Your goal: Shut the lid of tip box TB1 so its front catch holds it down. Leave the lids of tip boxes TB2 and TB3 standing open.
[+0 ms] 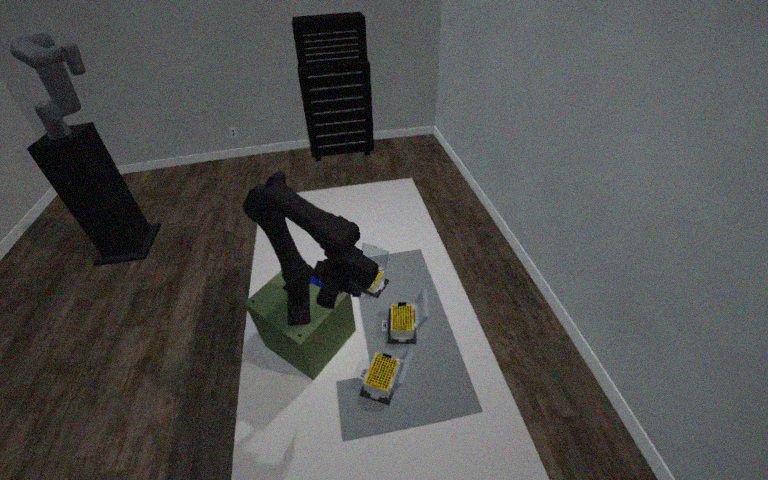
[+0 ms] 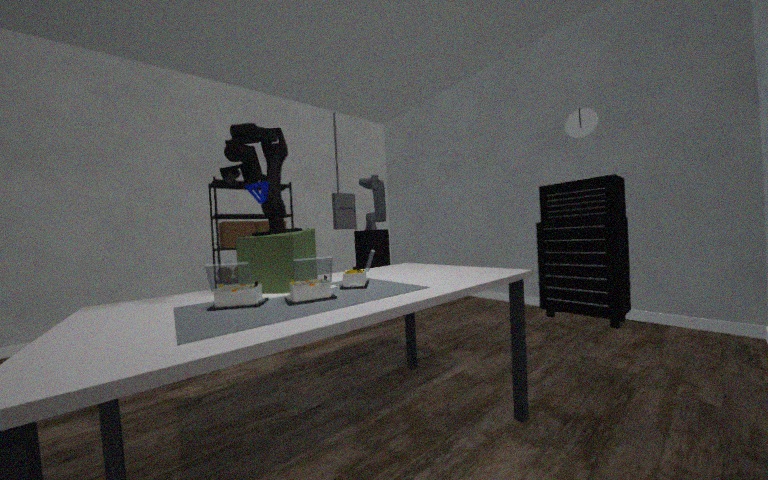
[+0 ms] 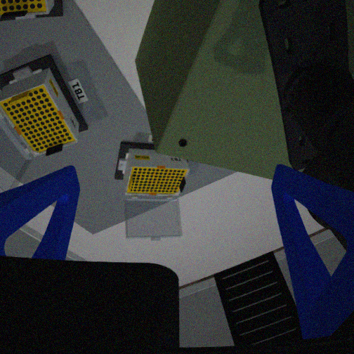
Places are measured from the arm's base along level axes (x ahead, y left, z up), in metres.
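Pixels of known places: gripper, fingertip midpoint: [image 2: 263,202]; arm's base at its link origin: [image 1: 299,298] [image 2: 277,233].
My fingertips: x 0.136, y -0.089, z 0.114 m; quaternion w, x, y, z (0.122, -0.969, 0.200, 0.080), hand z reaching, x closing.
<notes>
For each thing: its top centre in the pictures, then the offset to it from my fingertips. Level surfaces: height alone.
- Tip box TB1 at its top centre: [image 2: 308,279] [image 1: 398,315] 0.197 m ahead, 0.084 m left, 0.290 m down
- third box at its top centre: [image 1: 378,369] [image 2: 240,284] 0.088 m ahead, 0.112 m right, 0.290 m down
- grey mat at its surface level: 0.356 m down
- white table at its surface level: 0.359 m down
Tip box TB1 [image 1: 402,319] [image 2: 310,290] [image 3: 39,120], with a yellow tip rack, is the middle box of three. Its clear lid [image 1: 424,306] [image 2: 314,268] stands open on the side away from the arm. The far box near the cabinet end [image 1: 376,281] [image 2: 355,278] [image 3: 157,179] has its lid [image 1: 376,254] [image 2: 370,259] [image 3: 153,218] open. The third box [image 1: 381,374] [image 2: 237,294] [image 3: 24,6] has its lid [image 1: 406,365] [image 2: 227,273] open too. I cannot tell which is TB2 or TB3. My gripper [image 2: 258,191] [image 3: 175,175] is open and empty, high above the table beside the green pedestal.
The boxes stand on a grey mat [image 1: 413,396] [image 2: 198,325] [image 3: 95,210] on the white table [image 1: 481,447] [image 2: 73,350]. The arm's green pedestal [image 1: 308,345] [image 2: 266,260] [image 3: 220,110] rises beside the mat. A black drawer cabinet [image 1: 338,107] [image 2: 583,249] [image 3: 260,300] stands beyond the table.
</notes>
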